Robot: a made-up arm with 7 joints.
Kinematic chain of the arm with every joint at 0, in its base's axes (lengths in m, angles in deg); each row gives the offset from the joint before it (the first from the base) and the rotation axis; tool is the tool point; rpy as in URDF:
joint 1: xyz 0 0 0.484 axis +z
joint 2: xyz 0 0 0 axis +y
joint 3: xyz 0 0 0.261 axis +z
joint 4: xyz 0.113 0 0 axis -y
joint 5: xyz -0.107 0 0.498 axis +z
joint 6: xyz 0 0 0 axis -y
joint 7: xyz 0.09 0 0 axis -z
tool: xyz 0 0 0 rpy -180 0 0
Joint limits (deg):
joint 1: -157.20..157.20
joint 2: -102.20..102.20
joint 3: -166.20..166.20
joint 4: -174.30..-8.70
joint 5: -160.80..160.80
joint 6: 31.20..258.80
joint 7: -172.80..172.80
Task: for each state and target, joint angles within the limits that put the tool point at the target. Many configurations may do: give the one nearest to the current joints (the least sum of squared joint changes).
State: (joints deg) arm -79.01 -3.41 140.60 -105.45 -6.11 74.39 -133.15
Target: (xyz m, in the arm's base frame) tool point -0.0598 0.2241 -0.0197
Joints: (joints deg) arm -41.81 -52.45 166.20 -142.51 -0.06 73.32 -133.15
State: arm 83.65 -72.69 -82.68 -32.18 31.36 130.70 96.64
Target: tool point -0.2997 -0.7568 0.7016
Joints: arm 64.57 -73.13 -83.35 -10.20 30.61 137.17 96.64
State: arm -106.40 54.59 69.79 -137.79 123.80 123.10 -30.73
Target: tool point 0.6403 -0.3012 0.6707
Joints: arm -104.86 47.73 97.00 -102.55 122.25 115.23 -30.73
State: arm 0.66 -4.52 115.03 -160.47 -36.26 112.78 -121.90
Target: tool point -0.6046 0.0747 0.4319
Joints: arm 28.07 2.18 142.49 -137.45 -36.60 116.57 -121.90
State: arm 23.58 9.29 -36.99 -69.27 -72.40 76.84 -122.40
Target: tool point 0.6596 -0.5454 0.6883
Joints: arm -20.05 53.20 -41.81 -42.23 -72.52 89.84 -122.40
